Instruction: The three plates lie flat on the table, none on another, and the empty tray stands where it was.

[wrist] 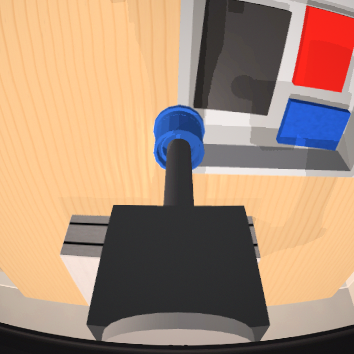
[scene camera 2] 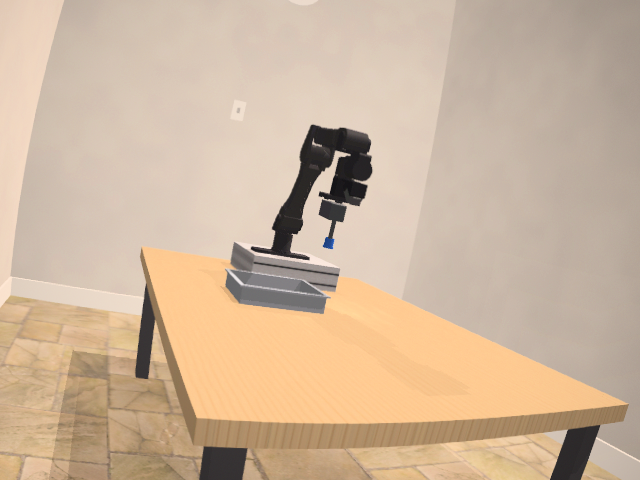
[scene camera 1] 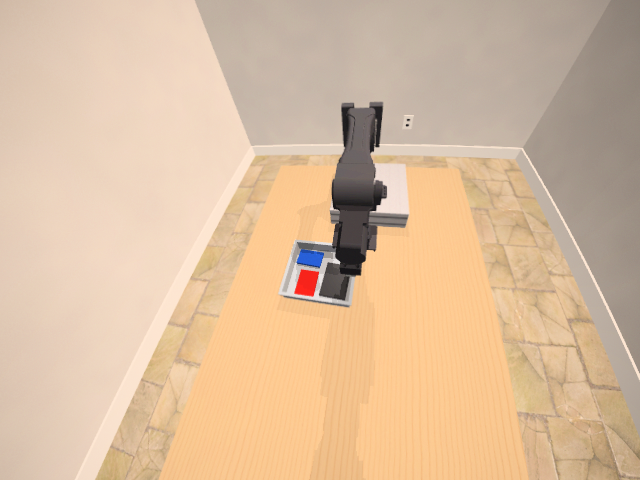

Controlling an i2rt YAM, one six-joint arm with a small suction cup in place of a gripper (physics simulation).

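Where they show: hand at its tool point: [wrist: 178, 127] [scene camera 2: 327, 247]; arm's base at its link origin: [scene camera 2: 280, 254].
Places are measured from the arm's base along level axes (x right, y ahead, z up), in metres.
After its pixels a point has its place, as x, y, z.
A grey tray [scene camera 1: 315, 301] {0.124, 0.458, -0.074} [scene camera 2: 281, 298] {0.133, 0.459, -0.057} [wrist: 270, 157] {0.116, 0.252, -0.057} stands on the table. Three plates lie flat inside it, side by side: a black plate [scene camera 1: 333, 283] {0.072, 0.387, -0.072} [wrist: 242, 57] {0.068, 0.375, -0.073}, a red plate [scene camera 1: 306, 282] {0.169, 0.394, -0.073} [wrist: 325, 50] {0.165, 0.394, -0.073} and a blue plate [scene camera 1: 310, 257] {0.174, 0.291, -0.072} [wrist: 314, 124] {0.173, 0.295, -0.072}. In the second scene view the tray's walls hide the plates. My suction cup [scene camera 2: 328, 243] [wrist: 179, 137] is blue and bears nothing. It hangs in the air above the level of the tray's rim, near the tray's side by the black plate. In the first scene view the arm hides the cup and one tray corner.
The arm's base stands on a light grey block [scene camera 1: 393, 191] {-0.126, -0.009, 0.000} [scene camera 2: 294, 268] {-0.020, 0.110, -0.025} [wrist: 85, 235] {-0.146, 0.110, -0.041} behind the tray. The wooden table [scene camera 1: 413, 361] {-0.192, 0.600, -0.085} [scene camera 2: 310, 361] {0.204, 0.863, -0.085} [wrist: 75, 100] {-0.127, 0.318, -0.085} reaches far out in front of the tray. The arm's shadow falls across it.
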